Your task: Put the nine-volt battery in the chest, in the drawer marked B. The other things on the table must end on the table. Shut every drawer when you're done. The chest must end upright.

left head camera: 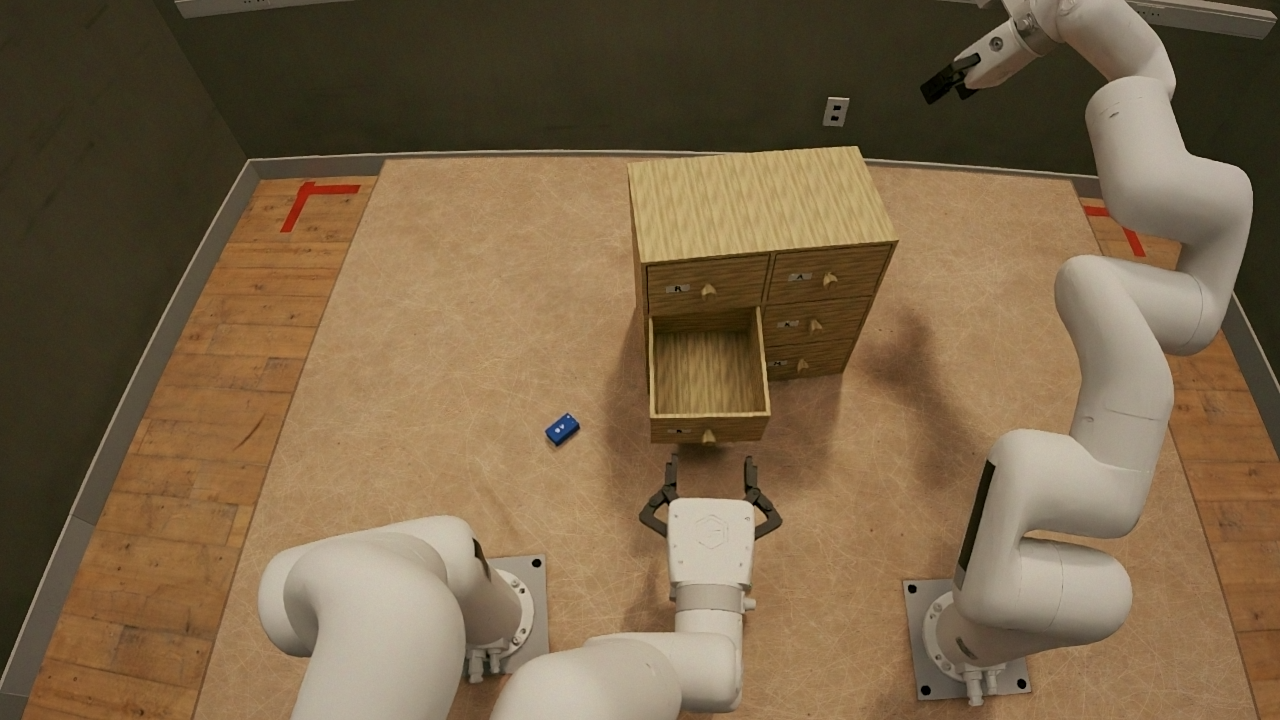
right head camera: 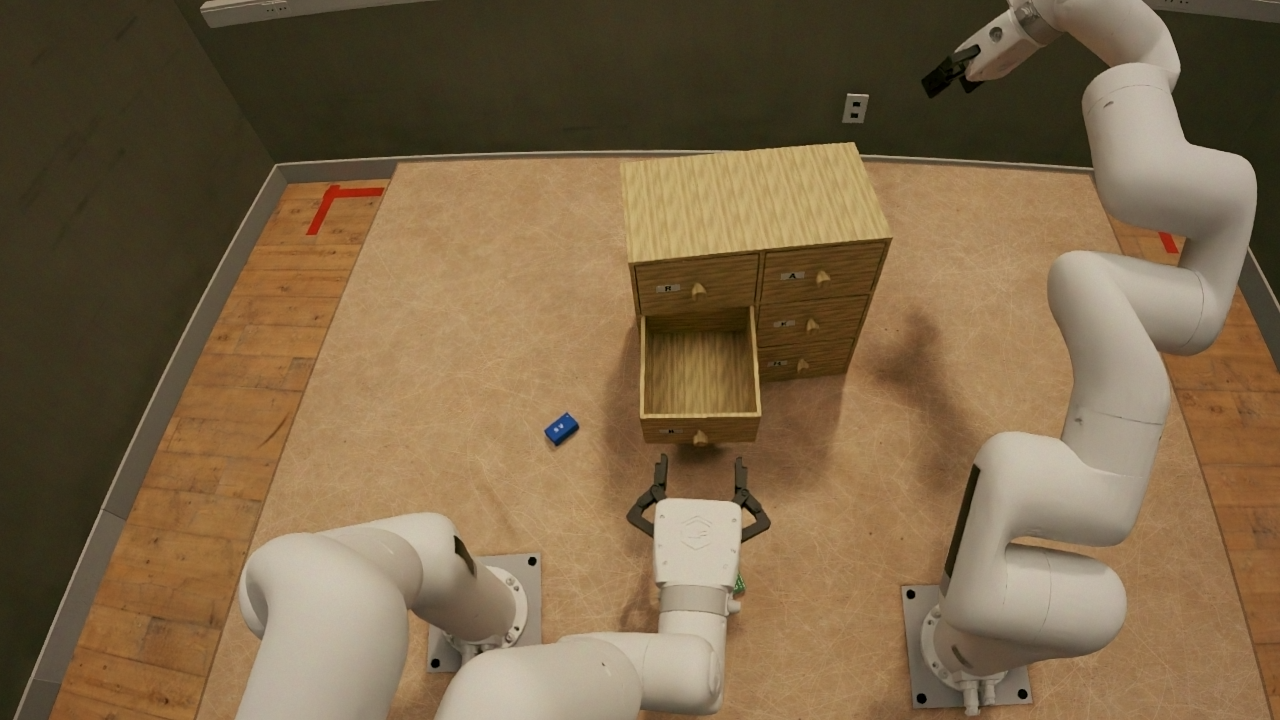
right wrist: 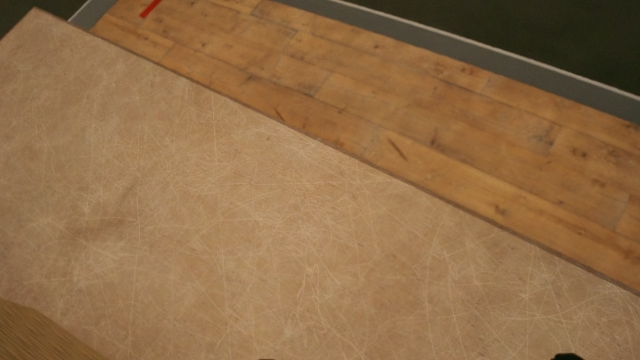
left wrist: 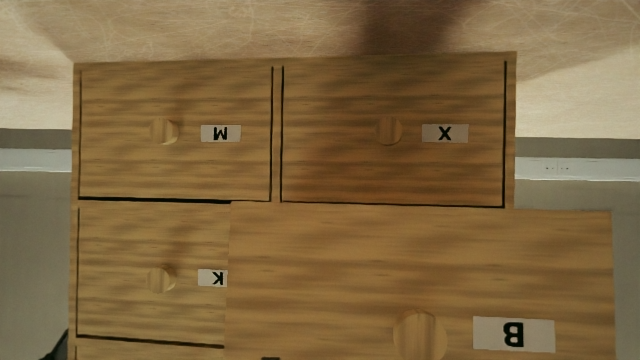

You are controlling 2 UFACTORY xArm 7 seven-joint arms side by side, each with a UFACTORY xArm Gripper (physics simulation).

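Seen in the pictures: left gripper, between the fingertips: (left head camera: pixel 711 459) (right head camera: pixel 701 459); right gripper, between the fingertips: (left head camera: pixel 942 94) (right head camera: pixel 945 87); left arm's base, origin of its link: (left head camera: pixel 489 615) (right head camera: pixel 484 611); right arm's base, origin of its link: (left head camera: pixel 966 636) (right head camera: pixel 965 643).
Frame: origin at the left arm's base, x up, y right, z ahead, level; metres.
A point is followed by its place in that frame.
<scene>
The chest (left head camera: pixel 760 201) @(z 0.404, x 0.318, y 0.410 m) (right head camera: pixel 756 197) @(z 0.407, x 0.318, y 0.416 m) (left wrist: pixel 276 125) @(z 0.321, x 0.048, y 0.409 m) stands upright. Its left middle drawer, marked B (left head camera: pixel 742 429) @(z 0.175, x 0.143, y 0.361 m) (right head camera: pixel 729 429) @(z 0.176, x 0.146, y 0.354 m) (left wrist: pixel 350 280) @(z 0.179, x 0.125, y 0.342 m), is pulled far out and looks empty inside. A small blue block (left head camera: pixel 562 428) @(z 0.267, x 0.017, y 0.115 m) (right head camera: pixel 561 428) @(z 0.266, x 0.017, y 0.115 m) with white marks, seemingly the nine-volt battery, lies on the table left of that drawer. My left gripper (left head camera: pixel 711 459) @(z 0.135, x 0.153, y 0.314 m) (right head camera: pixel 701 460) @(z 0.135, x 0.153, y 0.314 m) is open and empty, just in front of drawer B's knob, not touching it. My right gripper (left head camera: pixel 950 90) @(z 0.607, x 0.321, y 0.740 m) (right head camera: pixel 953 84) @(z 0.607, x 0.321, y 0.740 m) is open and empty, high up at the back right.
A small green thing (right head camera: pixel 738 584) @(z 0.008, x 0.013, y 0.350 m) lies partly hidden under my left arm. The drawers marked A (left head camera: pixel 792 291) @(z 0.321, x 0.232, y 0.445 m), K (left wrist: pixel 125 240) @(z 0.322, x 0.133, y 0.523 m), M (left wrist: pixel 125 170) @(z 0.322, x 0.081, y 0.524 m) and X (left wrist: pixel 340 170) @(z 0.321, x 0.079, y 0.363 m) are shut, as is the top left drawer (left head camera: pixel 671 304) @(z 0.320, x 0.230, y 0.286 m). My right arm's links rise right of the chest.
</scene>
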